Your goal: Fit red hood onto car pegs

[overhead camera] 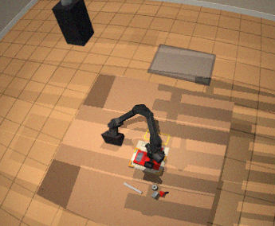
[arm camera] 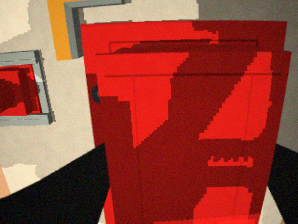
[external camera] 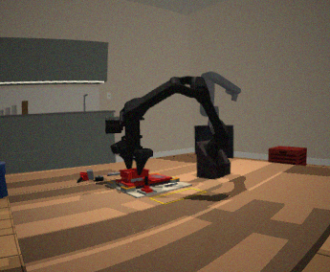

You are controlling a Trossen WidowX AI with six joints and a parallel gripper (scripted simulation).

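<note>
My gripper tip is now 10 mm below the red hood. Also, from my gripper tip: grey bar (70 mm behind, 240 mm to the right, 50 mm below); grey engine block (10 mm to the left, 30 mm below).
</note>
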